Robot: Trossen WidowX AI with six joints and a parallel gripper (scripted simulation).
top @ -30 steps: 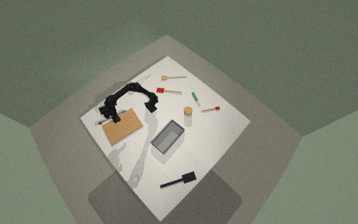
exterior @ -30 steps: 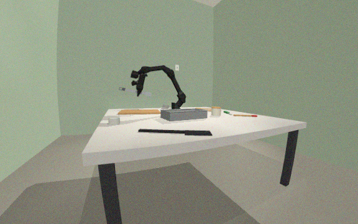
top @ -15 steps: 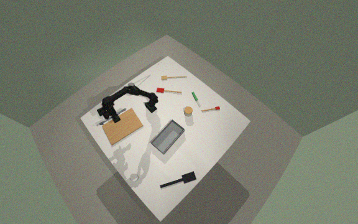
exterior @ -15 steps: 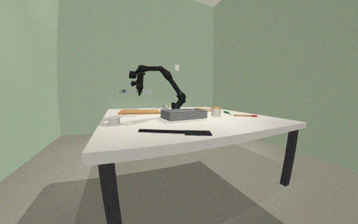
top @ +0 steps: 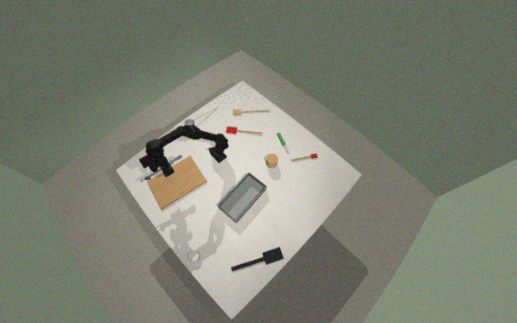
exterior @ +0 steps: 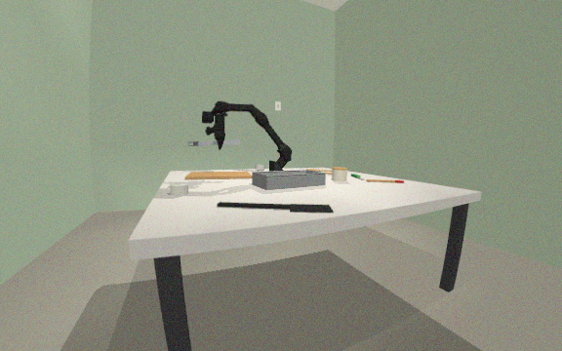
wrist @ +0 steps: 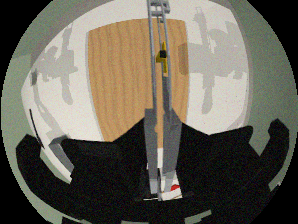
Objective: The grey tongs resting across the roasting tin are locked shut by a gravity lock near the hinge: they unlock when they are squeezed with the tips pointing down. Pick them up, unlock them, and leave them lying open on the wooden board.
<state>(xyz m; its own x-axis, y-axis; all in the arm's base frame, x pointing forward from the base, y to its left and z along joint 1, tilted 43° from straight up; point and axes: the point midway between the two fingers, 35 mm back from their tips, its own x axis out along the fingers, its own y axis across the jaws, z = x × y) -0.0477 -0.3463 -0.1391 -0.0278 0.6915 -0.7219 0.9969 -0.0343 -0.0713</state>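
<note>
Right now my gripper tip is 3 cm short of the wooden board, 1 cm to the left of it and 15 cm above it. From my gripper tip the other things lie so: white roll 52 cm ahead, 19 cm to the right, 14 cm below; grey roasting tin 42 cm ahead, 28 cm to the left, 13 cm below; tan cup 35 cm ahead, 60 cm to the left, 12 cm below.
</note>
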